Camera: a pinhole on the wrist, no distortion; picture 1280 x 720 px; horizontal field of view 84.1 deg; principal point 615.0 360.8 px. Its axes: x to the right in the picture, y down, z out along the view. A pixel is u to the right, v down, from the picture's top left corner.
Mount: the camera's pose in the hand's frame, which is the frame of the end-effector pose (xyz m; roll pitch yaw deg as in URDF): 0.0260 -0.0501 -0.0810 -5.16 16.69 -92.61
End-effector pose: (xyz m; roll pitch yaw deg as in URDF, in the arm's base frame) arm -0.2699 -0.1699 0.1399 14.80 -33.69 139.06
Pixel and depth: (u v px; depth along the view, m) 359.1 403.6 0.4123
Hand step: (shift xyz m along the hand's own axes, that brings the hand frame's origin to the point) 0.0889 -0.0278 0.3529
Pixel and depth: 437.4 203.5 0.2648
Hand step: -0.0092 -0.0623 0.1957
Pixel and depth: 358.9 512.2 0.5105
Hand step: 0.1818 -0.0239 0.4495
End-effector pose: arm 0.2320 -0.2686 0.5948 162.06 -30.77 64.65
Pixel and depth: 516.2 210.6 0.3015
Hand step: -0.0126 -0.0961 0.2242
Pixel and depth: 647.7 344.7 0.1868
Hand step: 0.0358 -0.1124 0.0951
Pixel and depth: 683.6 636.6 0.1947
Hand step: 0.1155 -0.1260 0.0928
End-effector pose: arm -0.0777 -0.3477 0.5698 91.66 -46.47 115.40
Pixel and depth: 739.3 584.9 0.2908
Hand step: 0.1376 -0.1849 0.1739
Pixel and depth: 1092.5 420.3 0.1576
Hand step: 0.0466 -0.1975 0.0378
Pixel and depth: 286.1 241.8 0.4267
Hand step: -0.0039 0.0169 0.3890
